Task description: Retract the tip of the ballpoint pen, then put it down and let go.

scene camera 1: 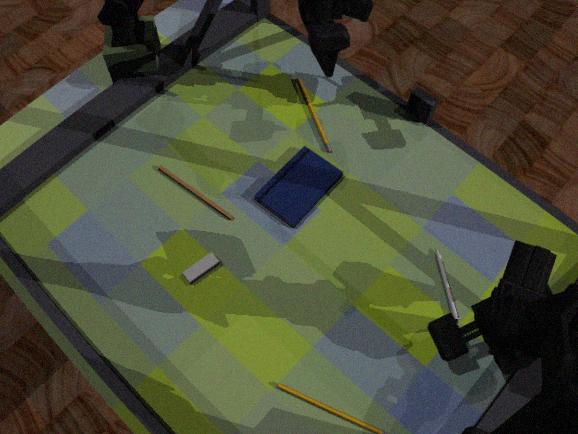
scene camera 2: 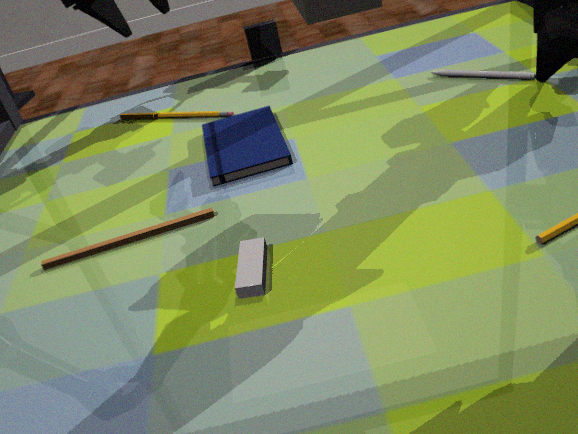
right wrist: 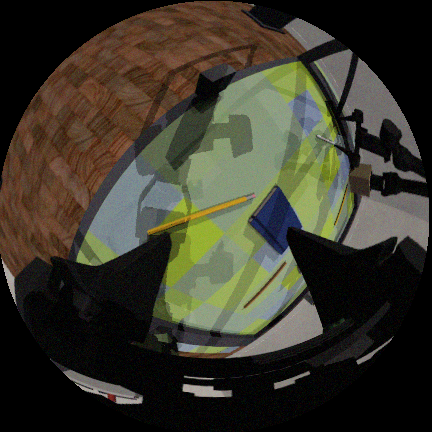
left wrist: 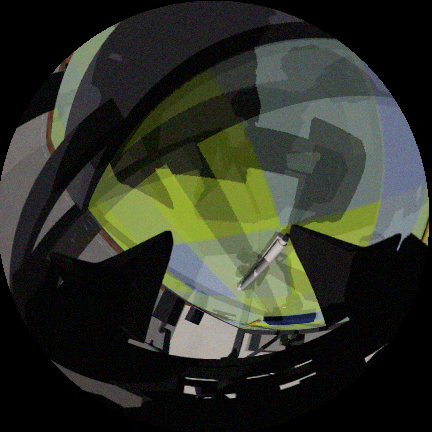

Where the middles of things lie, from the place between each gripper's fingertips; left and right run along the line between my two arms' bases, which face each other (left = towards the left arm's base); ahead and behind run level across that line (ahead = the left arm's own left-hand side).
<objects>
My right gripper is now 300 mm short of the brown pencil (scene camera 2: 208, 213), 120 mm above it and 40 mm to the right of it.
My left gripper is now 280 mm short of the brown pencil, 450 mm to the left of it and 10 mm above it.
</objects>
